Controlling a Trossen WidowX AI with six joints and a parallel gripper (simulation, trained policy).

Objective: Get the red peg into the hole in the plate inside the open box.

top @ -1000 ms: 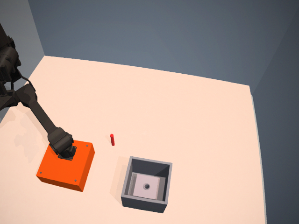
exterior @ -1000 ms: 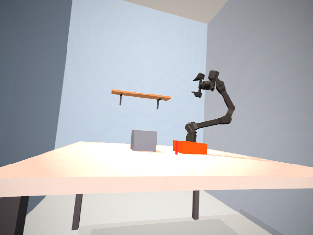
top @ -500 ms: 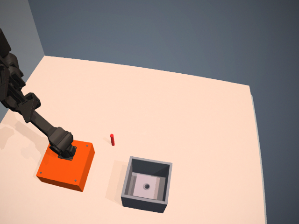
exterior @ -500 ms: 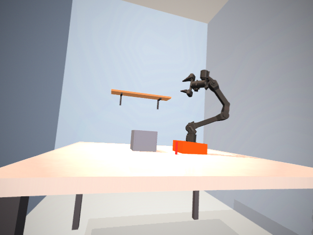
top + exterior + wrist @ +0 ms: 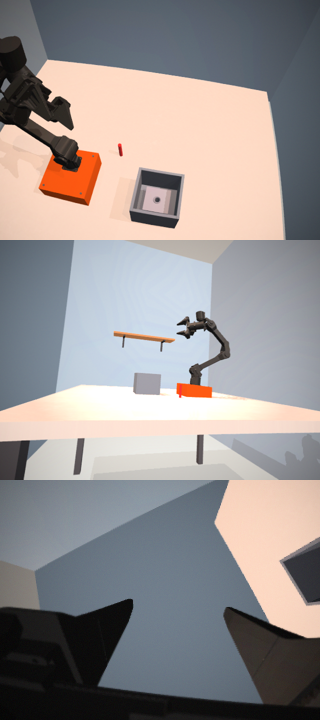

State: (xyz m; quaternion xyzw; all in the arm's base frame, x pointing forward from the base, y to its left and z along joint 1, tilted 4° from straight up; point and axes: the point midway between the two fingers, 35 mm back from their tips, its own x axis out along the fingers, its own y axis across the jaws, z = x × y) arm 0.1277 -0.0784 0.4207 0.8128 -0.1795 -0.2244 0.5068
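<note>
Right now my gripper tip is 3 cm short of the red peg, 22 cm to the right of it and 46 cm above it.
</note>
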